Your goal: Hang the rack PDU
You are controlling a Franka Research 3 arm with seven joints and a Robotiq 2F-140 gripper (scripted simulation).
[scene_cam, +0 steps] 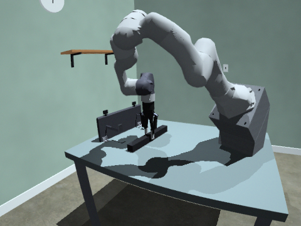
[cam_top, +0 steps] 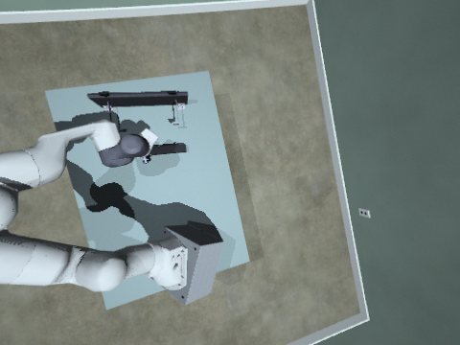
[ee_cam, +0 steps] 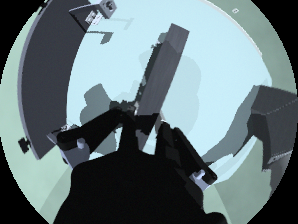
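Now: the rack PDU 20 mm ahead of my hand and 30 mm below it. Also, from my hand: dark mounting panel 260 mm ahead, 10 mm to the right, 40 mm above.
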